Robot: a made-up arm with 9 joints. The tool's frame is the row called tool.
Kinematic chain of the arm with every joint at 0, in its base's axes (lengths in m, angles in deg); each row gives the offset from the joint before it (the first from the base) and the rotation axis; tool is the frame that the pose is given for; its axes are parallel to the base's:
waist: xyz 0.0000 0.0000 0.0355 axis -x
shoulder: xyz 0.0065 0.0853 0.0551 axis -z
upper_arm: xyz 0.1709 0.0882 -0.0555 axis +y
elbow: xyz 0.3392 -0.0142 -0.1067 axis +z
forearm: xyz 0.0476 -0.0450 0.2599 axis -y
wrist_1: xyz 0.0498 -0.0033 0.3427 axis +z
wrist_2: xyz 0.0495 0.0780 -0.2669 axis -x
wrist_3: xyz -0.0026 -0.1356 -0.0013 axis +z
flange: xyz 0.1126 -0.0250 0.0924 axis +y
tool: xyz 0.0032 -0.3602 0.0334
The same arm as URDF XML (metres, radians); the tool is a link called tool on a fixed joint. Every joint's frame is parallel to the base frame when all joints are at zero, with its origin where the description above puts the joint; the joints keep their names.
<robot name="arm">
<joint name="waist" type="continuous"><parent link="base"/><child link="link1"/><origin xyz="0 0 0.0355"/><axis xyz="-1 0 0"/></joint>
<joint name="shoulder" type="continuous"><parent link="link1"/><child link="link2"/><origin xyz="0.0065 0.0853 0.0551"/><axis xyz="0 0 -1"/></joint>
<joint name="upper_arm" type="continuous"><parent link="link2"/><child link="link3"/><origin xyz="0.1709 0.0882 -0.0555"/><axis xyz="0 1 0"/></joint>
<joint name="elbow" type="continuous"><parent link="link3"/><child link="link4"/><origin xyz="0.3392 -0.0142 -0.1067"/><axis xyz="0 0 1"/></joint>
<joint name="forearm" type="continuous"><parent link="link4"/><child link="link5"/><origin xyz="0.0476 -0.045 0.2599"/><axis xyz="0 -1 0"/></joint>
<joint name="wrist_1" type="continuous"><parent link="link5"/><child link="link6"/><origin xyz="0.0498 -0.0033 0.3427"/><axis xyz="0 0 1"/></joint>
<joint name="wrist_2" type="continuous"><parent link="link6"/><child link="link7"/><origin xyz="0.0495 0.078 -0.2669"/><axis xyz="-1 0 0"/></joint>
<joint name="wrist_3" type="continuous"><parent link="link7"/><child link="link8"/><origin xyz="-0.0026 -0.1356 -0.0013"/><axis xyz="0 0 1"/></joint>
<joint name="flange" type="continuous"><parent link="link8"/><child link="link9"/><origin xyz="0.1126 -0.025 0.0924"/><axis xyz="0 1 0"/></joint>
<joint name="tool_fixed" type="fixed"><parent link="link9"/><child link="tool"/><origin xyz="0.0032 -0.3602 0.0334"/></joint>
<link name="base"/>
<link name="link1"/>
<link name="link2"/>
<link name="link3"/>
<link name="link4"/>
<link name="link5"/>
<link name="link6"/>
<link name="link7"/>
<link name="link8"/>
<link name="link9"/>
<link name="tool"/>
</robot>

